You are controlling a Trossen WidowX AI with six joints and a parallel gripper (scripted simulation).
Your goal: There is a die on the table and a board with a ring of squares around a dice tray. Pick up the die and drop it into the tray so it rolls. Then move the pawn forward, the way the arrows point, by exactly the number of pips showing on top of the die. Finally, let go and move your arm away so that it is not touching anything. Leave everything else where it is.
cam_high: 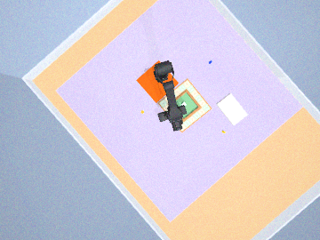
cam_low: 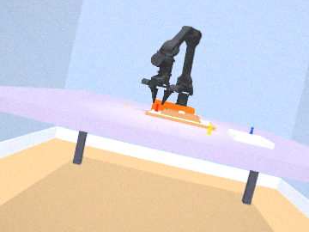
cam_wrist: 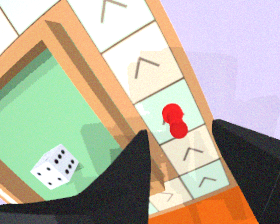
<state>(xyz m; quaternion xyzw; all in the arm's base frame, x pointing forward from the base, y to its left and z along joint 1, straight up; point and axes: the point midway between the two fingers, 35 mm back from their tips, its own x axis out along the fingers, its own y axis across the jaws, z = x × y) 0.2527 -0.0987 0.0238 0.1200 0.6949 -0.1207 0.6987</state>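
The red pawn is 20 mm below my gripper tip. Round my gripper tip: white die: 10 mm ahead, 110 mm to the left, 20 mm below; green dice tray: 20 mm ahead, 110 mm to the left, 40 mm below; white pad: 250 mm ahead, 370 mm to the left, 40 mm below.
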